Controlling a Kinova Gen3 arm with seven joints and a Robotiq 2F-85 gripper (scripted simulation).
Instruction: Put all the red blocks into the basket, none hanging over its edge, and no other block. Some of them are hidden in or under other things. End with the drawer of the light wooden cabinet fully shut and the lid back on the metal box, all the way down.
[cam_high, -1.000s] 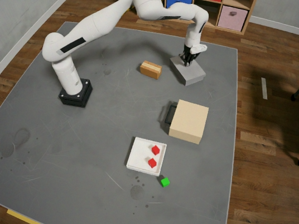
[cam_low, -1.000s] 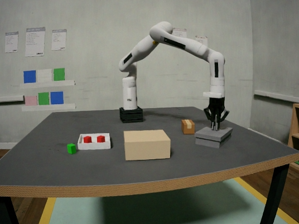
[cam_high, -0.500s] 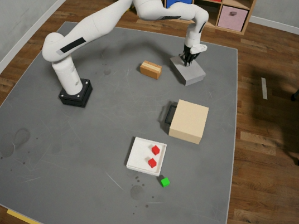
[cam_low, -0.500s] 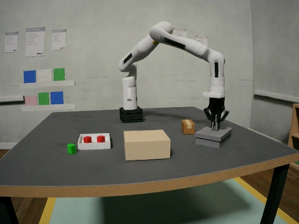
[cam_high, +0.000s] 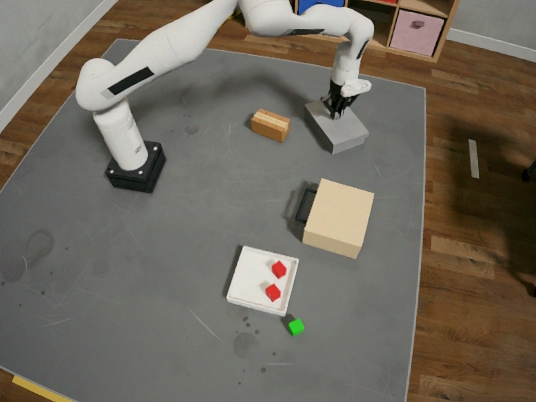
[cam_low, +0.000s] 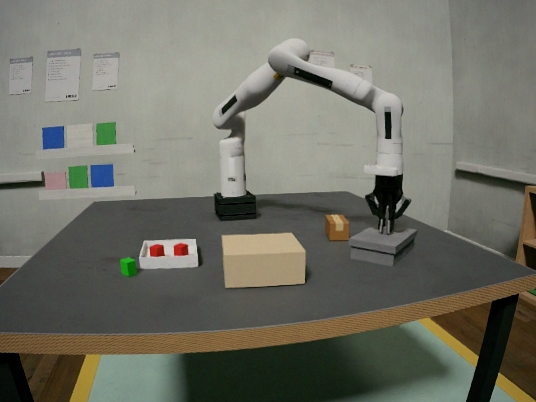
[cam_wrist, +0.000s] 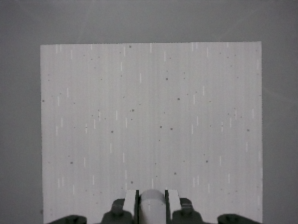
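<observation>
Right now my hand is 3 cm above the lid. From my hand the other things lie so: blue block: 20 cm behind, 10 cm to the right, 6 cm below; cardboard box: 18 cm behind, 10 cm to the right, 4 cm below; metal box: 5 cm below.
</observation>
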